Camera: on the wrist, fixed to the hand. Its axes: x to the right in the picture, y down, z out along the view.
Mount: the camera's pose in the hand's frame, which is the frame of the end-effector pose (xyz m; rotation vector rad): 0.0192 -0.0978 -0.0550 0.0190 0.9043 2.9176
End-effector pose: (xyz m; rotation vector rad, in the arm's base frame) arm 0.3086 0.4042 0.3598 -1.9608 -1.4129 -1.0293
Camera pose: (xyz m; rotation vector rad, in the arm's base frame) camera 0.2041 0.4052 0.4049 -0.9881 1.7638 0.0385
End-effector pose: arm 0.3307 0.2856 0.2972 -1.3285 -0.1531 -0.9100
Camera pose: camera 0.2590 0.2318 0.3674 0.0831 1.8997 1.1557
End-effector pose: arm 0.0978 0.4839 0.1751 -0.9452 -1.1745 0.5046
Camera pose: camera 0.1428 0.4265 0.2625 1.8046 -1.8240 -1.7170
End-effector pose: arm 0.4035 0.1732 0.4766 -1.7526 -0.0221 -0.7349
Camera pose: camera 0.3564 0.1498 0.5775 0.1437 2.3128 0.8340
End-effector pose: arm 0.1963 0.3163 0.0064 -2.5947 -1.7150 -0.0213
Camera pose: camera 0.1142 0.3704 0.0637 -1.5871 2.1998 -0.6477
